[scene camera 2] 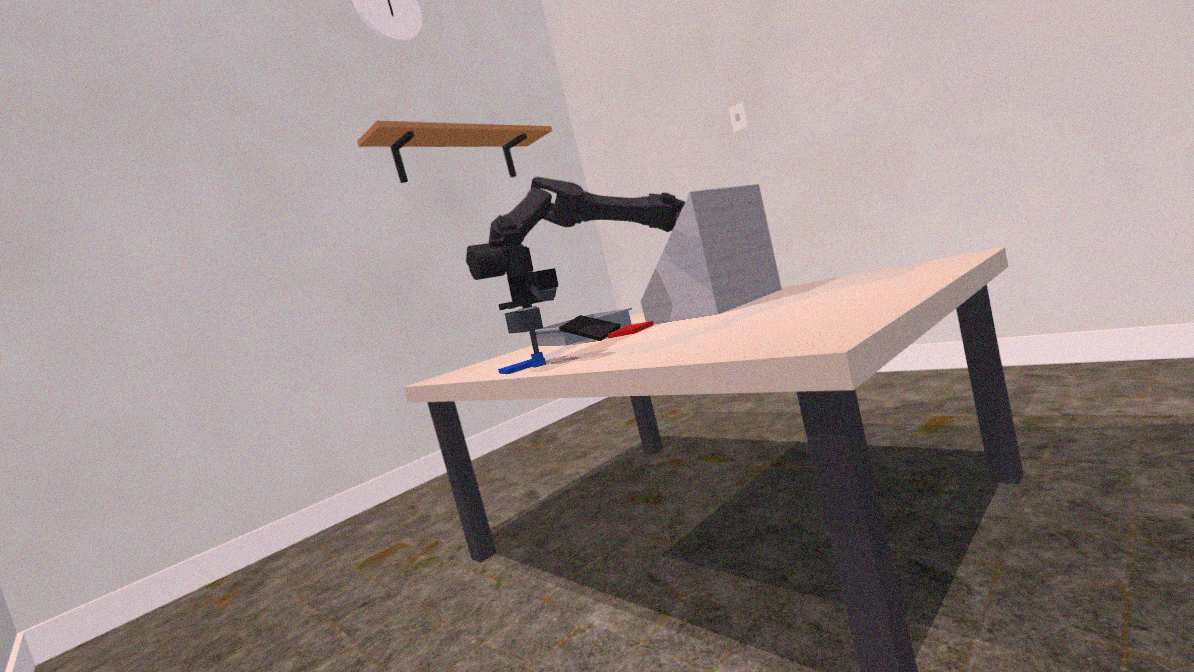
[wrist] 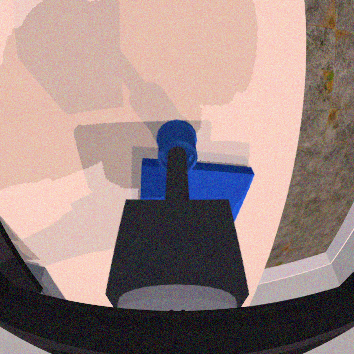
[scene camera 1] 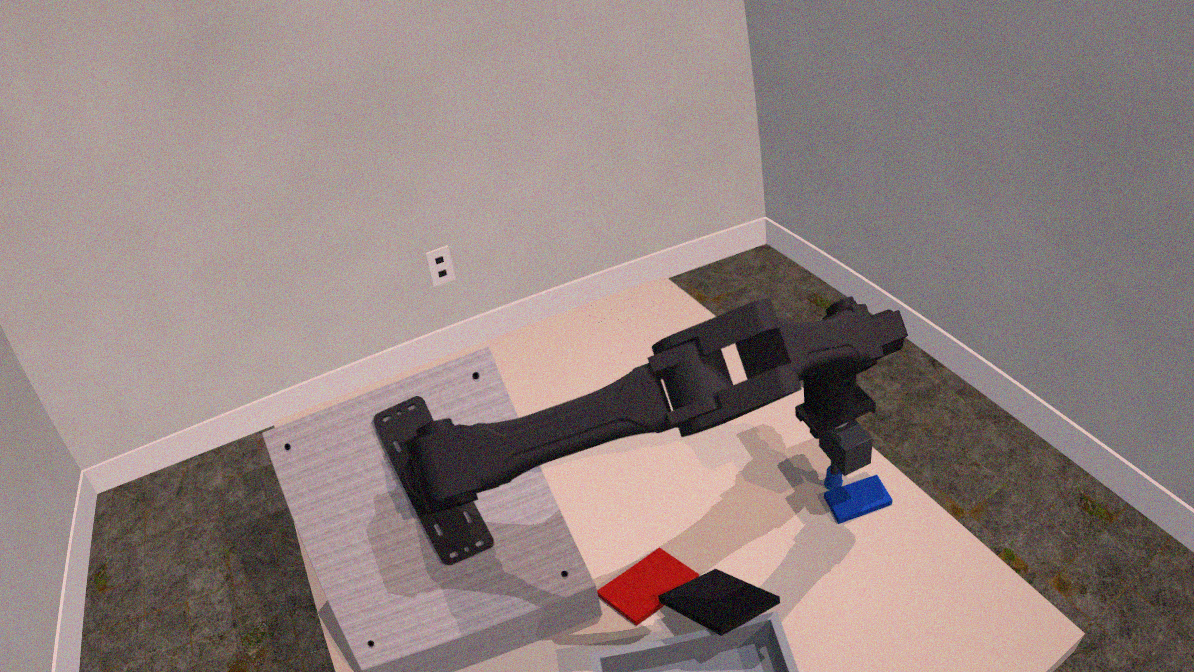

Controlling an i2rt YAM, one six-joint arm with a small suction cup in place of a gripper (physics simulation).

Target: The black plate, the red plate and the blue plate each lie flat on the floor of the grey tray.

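Frame: origin at the arm's base, x ahead, y left, z up, level; millimetres.
Seen in the pictures: hand, its tool point: [scene camera 2: 539, 365] [wrist: 176, 137] [scene camera 1: 833, 483]; arm's base, origin of its link: [scene camera 2: 698, 233] [scene camera 1: 431, 482].
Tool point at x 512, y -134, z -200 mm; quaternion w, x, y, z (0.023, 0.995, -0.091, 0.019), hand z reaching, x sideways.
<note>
Offsets run from my tool point to a thing's middle.
The blue plate {dx +4, dy -54, dz +5 mm} [scene camera 1: 861, 498] [scene camera 2: 517, 367] [wrist: 218, 182] lies flat on the table near its right edge. My suction cup [scene camera 1: 832, 479] [scene camera 2: 536, 358] [wrist: 176, 140] stands low over the plate's far left edge; it holds nothing, and I cannot tell if it touches. The red plate {dx -316, dy +1, dz +5 mm} [scene camera 1: 644, 582] [scene camera 2: 629, 328] lies on the table beside the grey tray {dx -379, dy -242, dz +25 mm} [scene camera 1: 699, 654] [scene camera 2: 619, 312]. The black plate {dx -269, dy -95, dz +33 mm} [scene camera 1: 720, 599] [scene camera 2: 591, 327] rests tilted, partly over the red plate's edge and on the tray's rim. The tray is mostly cut off at the bottom of scene camera 1.
The arm's base sits on a grey mounting sheet [scene camera 1: 329, 506] at the left. A grey block [scene camera 2: 720, 246] stands behind the base. The table edge [wrist: 298, 140] runs close to the right of the blue plate, with the carpet floor below.
</note>
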